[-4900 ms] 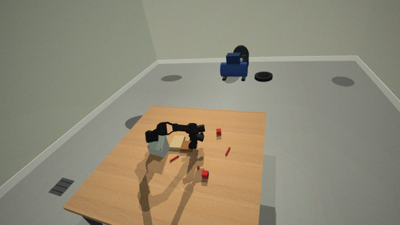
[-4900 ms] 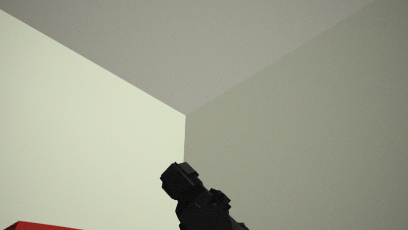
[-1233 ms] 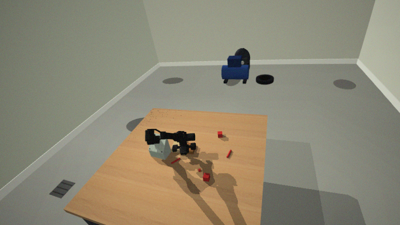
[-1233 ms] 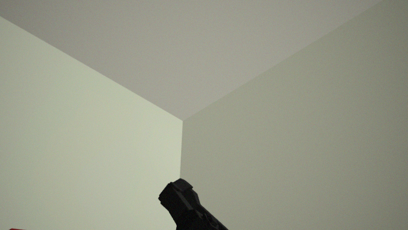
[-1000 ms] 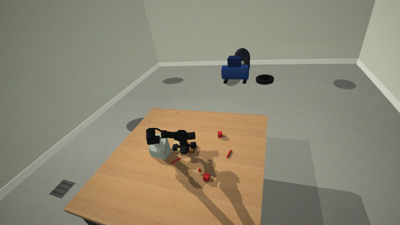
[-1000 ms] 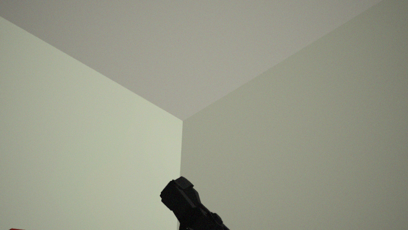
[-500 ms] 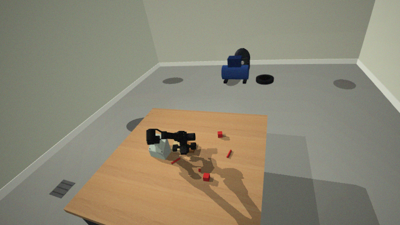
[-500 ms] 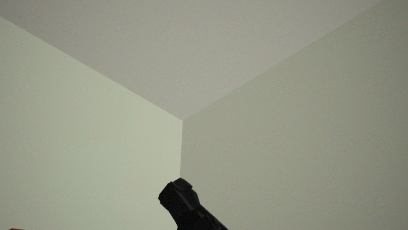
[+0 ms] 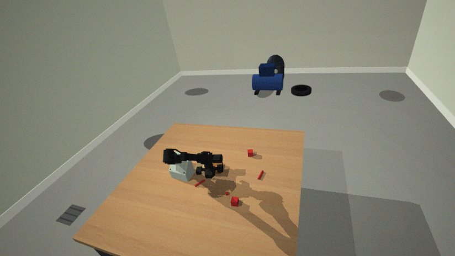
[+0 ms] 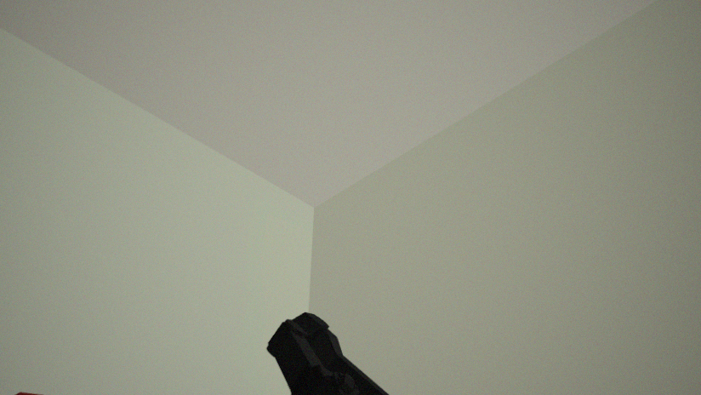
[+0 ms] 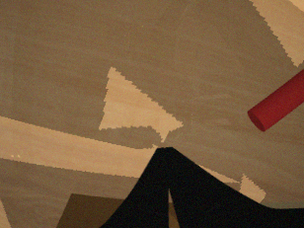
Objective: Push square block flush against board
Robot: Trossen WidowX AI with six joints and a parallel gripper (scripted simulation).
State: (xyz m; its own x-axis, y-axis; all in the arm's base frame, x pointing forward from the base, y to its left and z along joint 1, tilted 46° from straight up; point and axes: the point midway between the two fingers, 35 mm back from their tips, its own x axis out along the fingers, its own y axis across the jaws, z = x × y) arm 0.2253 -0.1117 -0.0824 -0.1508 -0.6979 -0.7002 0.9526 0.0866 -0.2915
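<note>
Now: the brown square block 9 cm to the left of my gripper tip and 1 cm above it. From my gripper tip the other things lie so: tiny red piece (15 cm ahead, 12 cm to the right); then pale board (10 cm behind, 11 cm to the left, 1 cm above).
</note>
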